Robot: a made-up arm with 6 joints.
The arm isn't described. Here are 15 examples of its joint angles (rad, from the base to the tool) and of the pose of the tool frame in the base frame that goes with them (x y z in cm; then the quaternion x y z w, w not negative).
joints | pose
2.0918 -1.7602 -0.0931 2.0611 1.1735 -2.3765 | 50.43 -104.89 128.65 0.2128 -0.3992 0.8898 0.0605
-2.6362 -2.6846 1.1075 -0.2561 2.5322 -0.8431 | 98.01 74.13 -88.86 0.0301 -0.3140 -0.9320 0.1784
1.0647 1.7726 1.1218 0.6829 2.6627 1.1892 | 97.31 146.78 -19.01 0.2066 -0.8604 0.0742 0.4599
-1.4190 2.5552 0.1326 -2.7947 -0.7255 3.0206 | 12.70 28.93 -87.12 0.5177 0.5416 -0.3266 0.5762
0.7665 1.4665 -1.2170 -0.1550 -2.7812 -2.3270 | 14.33 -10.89 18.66 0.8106 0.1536 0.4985 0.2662
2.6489 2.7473 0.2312 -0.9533 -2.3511 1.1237 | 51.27 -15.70 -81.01 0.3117 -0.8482 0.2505 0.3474
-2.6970 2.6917 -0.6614 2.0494 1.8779 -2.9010 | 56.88 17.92 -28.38 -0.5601 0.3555 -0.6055 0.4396
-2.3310 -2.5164 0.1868 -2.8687 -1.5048 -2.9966 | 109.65 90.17 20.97 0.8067 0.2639 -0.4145 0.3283
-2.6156 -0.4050 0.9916 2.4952 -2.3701 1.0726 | 33.26 2.69 233.44 -0.5964 -0.0495 0.5588 0.5742
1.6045 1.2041 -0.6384 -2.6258 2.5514 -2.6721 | -17.38 50.90 -9.04 0.6327 -0.4715 0.3694 0.4909
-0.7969 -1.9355 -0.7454 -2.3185 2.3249 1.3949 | -17.60 35.52 103.12 0.5958 -0.2345 -0.7512 0.1606
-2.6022 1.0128 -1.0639 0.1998 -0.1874 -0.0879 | -38.27 -2.35 11.35 0.8602 0.2791 -0.3985 0.1529
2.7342 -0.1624 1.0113 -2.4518 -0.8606 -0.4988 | -36.31 0.55 227.25 0.0298 -0.5800 -0.3569 0.7317
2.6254 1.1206 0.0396 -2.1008 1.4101 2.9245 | -105.14 49.20 -3.71 -0.8985 -0.2361 0.2745 0.2483
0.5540 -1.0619 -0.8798 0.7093 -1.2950 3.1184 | 18.75 -4.46 124.29 0.8342 -0.0118 -0.4061 0.3728
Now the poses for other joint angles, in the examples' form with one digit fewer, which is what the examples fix.
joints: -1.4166 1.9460 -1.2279 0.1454 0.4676 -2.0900
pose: -19.5 9.2 16.6 -0.506 -0.290 0.673 0.455
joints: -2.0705 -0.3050 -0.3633 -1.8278 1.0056 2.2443
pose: -29.1 -62.9 115.1 0.109 0.290 -0.949 0.068
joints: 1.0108 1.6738 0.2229 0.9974 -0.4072 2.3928
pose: 71.3 95.4 -55.2 0.578 0.279 -0.555 0.529
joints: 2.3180 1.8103 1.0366 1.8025 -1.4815 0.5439
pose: -120.1 123.6 -28.0 -0.874 -0.469 0.009 0.125
